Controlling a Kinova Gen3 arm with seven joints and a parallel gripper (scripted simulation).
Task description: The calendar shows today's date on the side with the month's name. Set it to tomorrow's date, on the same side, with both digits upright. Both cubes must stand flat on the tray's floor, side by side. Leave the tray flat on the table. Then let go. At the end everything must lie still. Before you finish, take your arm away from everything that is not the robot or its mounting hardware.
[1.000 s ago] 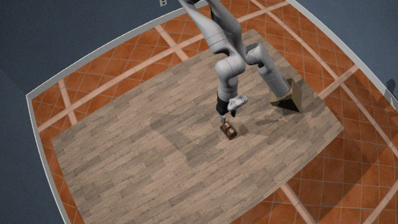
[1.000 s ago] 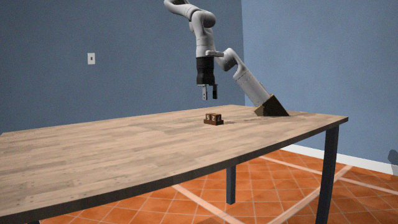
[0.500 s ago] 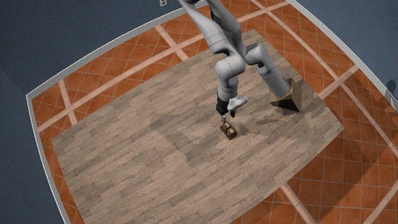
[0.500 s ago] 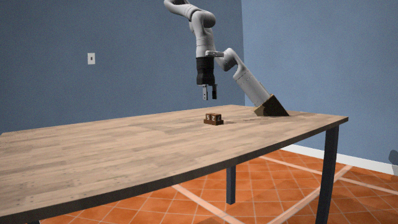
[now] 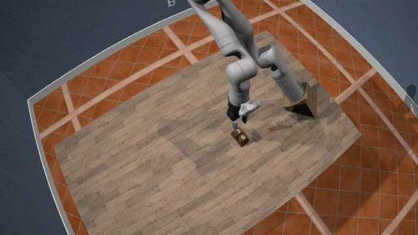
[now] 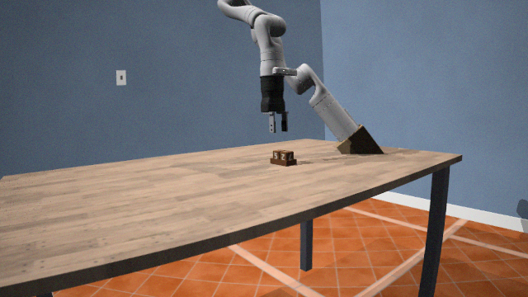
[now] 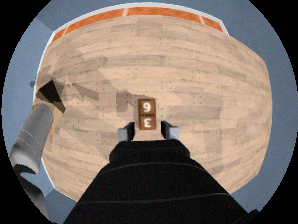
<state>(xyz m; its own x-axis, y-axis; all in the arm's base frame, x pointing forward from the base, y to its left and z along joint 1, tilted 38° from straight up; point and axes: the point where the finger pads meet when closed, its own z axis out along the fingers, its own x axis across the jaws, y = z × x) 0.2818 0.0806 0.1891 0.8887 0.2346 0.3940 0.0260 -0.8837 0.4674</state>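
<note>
Right now the dark brown calendar tray is 110 mm below my hand and 20 mm to the left of it.
</note>
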